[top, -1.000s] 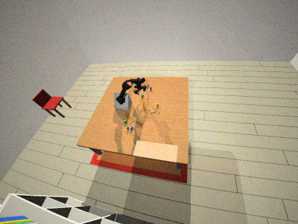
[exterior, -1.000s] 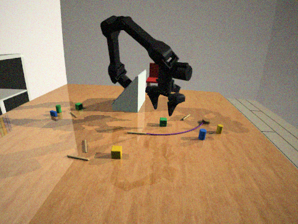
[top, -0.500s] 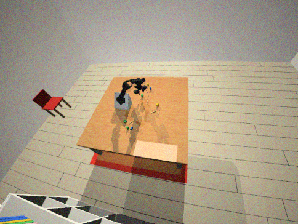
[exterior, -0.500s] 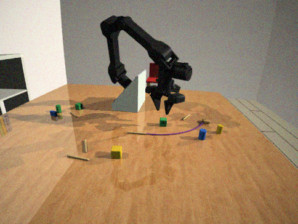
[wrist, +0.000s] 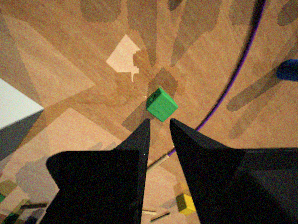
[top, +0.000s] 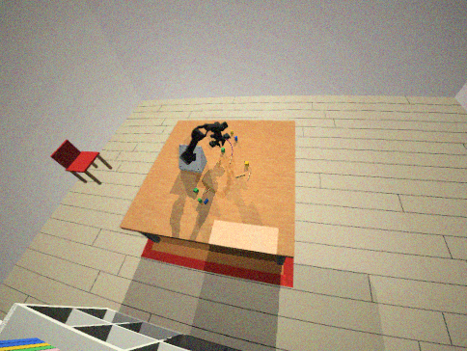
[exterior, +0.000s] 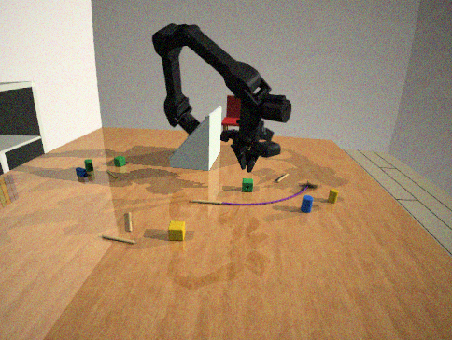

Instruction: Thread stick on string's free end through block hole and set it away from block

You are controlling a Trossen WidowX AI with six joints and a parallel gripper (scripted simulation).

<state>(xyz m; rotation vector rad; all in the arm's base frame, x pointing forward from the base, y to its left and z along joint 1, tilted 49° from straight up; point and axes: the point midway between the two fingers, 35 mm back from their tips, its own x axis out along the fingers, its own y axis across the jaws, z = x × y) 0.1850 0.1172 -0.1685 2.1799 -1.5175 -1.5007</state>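
The green block lies 40 mm below my gripper tip and 10 mm to the left of it. From my gripper tip the other things lie so: yellow cylinder (250 mm to the left, 40 mm below, 20 mm ahead); round wooden button (210 mm to the left, 80 mm behind, 50 mm below); blue cylinder (170 mm to the left, 80 mm ahead, 40 mm below).
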